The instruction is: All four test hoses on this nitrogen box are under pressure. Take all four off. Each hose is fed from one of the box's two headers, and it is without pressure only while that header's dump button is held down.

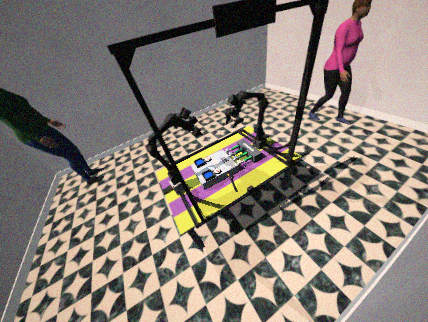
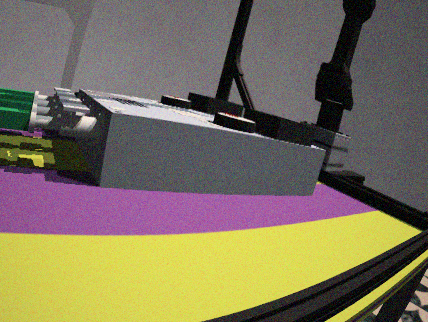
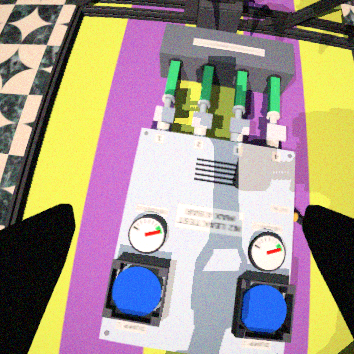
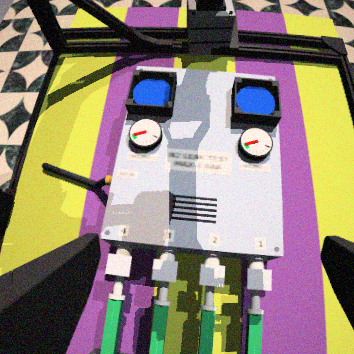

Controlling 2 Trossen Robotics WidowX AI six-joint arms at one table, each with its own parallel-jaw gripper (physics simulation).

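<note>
The nitrogen box lies flat on the table. Hose 1, hose 2, hose 3 and hose 4 are green and sit at its ports. Two blue dump buttons, one on the port-1 side and one on the port-4 side, have no finger on them. Both gauges' red needles point near green marks. My left gripper is open above the box. My right gripper is open above the port end.
A grey block stands at the hoses' far ends. A black line with an orange fitting leaves the box's side. Dark frame rails edge the striped table, and a tall black frame spans it. Two people stand beyond the table.
</note>
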